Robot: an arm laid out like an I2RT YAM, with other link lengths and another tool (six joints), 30 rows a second.
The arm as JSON. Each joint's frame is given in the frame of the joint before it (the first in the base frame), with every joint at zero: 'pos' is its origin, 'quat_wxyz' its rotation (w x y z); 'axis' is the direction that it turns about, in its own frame. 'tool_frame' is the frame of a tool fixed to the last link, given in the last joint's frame.
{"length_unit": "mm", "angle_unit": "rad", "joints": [
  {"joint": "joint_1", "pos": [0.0, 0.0, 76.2], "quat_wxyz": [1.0, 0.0, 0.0, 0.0], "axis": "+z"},
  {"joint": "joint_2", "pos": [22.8, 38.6, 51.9], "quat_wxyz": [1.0, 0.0, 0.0, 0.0], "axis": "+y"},
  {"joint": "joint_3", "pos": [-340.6, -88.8, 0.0], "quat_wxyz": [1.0, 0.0, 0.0, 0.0], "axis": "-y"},
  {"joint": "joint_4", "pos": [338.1, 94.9, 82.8], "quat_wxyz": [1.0, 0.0, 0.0, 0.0], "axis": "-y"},
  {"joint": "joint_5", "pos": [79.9, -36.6, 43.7], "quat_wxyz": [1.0, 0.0, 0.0, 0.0], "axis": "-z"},
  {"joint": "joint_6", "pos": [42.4, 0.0, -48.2], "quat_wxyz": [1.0, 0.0, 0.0, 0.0], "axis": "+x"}
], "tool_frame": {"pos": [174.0, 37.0, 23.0], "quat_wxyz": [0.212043, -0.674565, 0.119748, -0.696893]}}
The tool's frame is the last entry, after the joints.
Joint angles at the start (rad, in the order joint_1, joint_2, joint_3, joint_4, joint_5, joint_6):
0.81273 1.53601 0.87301 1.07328 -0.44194 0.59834
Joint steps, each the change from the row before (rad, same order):
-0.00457 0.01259 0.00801 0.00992 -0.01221 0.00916
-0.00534 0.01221 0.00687 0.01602 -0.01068 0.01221
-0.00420 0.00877 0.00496 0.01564 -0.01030 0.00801
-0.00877 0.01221 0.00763 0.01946 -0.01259 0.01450
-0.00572 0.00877 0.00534 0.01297 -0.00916 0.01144
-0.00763 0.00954 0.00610 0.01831 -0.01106 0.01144
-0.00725 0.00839 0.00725 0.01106 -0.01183 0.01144
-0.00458 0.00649 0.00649 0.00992 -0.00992 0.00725
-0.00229 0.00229 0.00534 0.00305 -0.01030 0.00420
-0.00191 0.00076 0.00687 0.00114 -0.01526 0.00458
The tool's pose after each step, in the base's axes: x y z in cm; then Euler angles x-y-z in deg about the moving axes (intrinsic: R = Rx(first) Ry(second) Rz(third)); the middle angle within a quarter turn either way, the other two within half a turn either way. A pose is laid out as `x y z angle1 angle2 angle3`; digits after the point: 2 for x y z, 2 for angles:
30.24 48.81 46.45 -62.46 9.04 -45.87
30.45 48.82 46.51 -62.06 8.61 -45.61
30.52 48.78 46.63 -61.63 8.08 -45.60
30.83 48.65 46.79 -61.07 7.64 -45.44
31.03 48.58 46.86 -60.73 7.31 -45.21
31.25 48.42 47.04 -60.20 6.86 -45.22
31.48 48.32 47.17 -59.91 6.45 -45.03
31.58 48.26 47.33 -59.63 5.98 -45.02
31.51 48.26 47.50 -59.55 5.44 -44.97
31.32 48.27 47.76 -59.53 4.60 -44.90

